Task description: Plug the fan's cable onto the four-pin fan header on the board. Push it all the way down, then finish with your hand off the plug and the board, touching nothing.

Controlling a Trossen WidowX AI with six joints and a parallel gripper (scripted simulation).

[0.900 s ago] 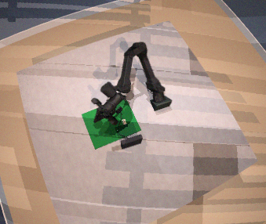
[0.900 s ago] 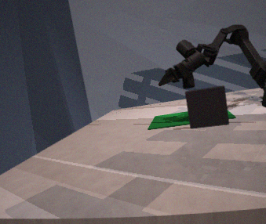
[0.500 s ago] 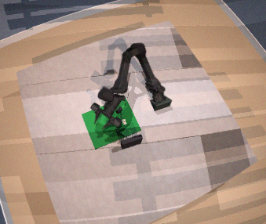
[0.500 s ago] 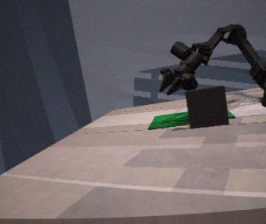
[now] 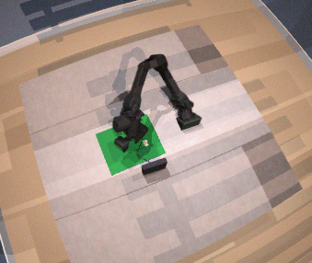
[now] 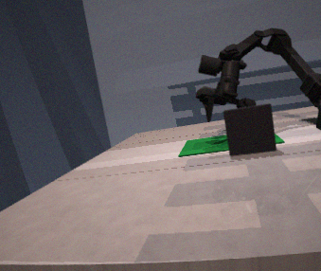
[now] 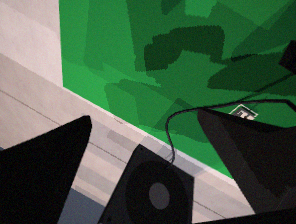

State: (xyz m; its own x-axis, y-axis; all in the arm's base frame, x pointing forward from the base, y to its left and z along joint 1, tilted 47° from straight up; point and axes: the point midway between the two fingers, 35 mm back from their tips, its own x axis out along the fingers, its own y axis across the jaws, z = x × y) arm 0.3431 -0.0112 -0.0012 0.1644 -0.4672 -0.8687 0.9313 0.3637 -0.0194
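The dark plug lies 100 mm behind my gripper tip, 80 mm to the right of it and 40 mm below it. The rest, counted from my gripper tip: black fan 60 mm behind, 140 mm to the left; then green board 20 mm behind, 40 mm to the right, 80 mm below; then four-pin header 90 mm behind, 60 mm below.
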